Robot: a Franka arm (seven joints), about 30 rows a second.
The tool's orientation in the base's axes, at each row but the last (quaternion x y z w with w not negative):
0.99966, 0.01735, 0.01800, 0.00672
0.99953, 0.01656, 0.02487, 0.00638
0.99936, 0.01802, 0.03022, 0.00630
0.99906, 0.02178, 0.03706, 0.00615
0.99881, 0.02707, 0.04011, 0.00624
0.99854, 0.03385, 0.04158, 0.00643
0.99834, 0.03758, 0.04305, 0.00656
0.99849, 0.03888, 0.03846, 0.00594
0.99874, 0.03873, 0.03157, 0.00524
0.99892, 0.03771, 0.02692, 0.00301
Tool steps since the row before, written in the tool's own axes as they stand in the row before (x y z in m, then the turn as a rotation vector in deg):
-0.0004, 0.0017, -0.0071, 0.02, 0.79, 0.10
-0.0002, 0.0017, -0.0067, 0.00, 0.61, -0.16
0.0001, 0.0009, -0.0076, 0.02, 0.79, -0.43
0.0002, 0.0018, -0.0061, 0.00, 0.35, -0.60
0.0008, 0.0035, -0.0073, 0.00, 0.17, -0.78
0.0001, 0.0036, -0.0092, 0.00, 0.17, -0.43
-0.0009, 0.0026, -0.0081, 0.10, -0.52, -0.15
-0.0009, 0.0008, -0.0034, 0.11, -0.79, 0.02
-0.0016, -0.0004, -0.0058, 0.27, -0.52, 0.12
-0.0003, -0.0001, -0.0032, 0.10, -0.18, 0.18
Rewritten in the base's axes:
-0.0006, -0.0016, 0.0071, 0.05, -0.79, -0.09
-0.0005, -0.0016, 0.0067, 0.01, -0.61, 0.17
-0.0003, -0.0008, 0.0076, 0.02, -0.78, 0.44
-0.0002, -0.0017, 0.0061, -0.03, -0.34, 0.60
0.0004, -0.0034, 0.0074, -0.05, -0.16, 0.78
-0.0004, -0.0035, 0.0092, -0.02, -0.17, 0.43
-0.0014, -0.0026, 0.0080, 0.05, 0.53, 0.15
-0.0011, -0.0008, 0.0033, 0.05, 0.80, -0.02
-0.0020, 0.0003, 0.0057, 0.24, 0.54, -0.11
-0.0005, 0.0001, 0.0032, 0.10, 0.19, -0.18

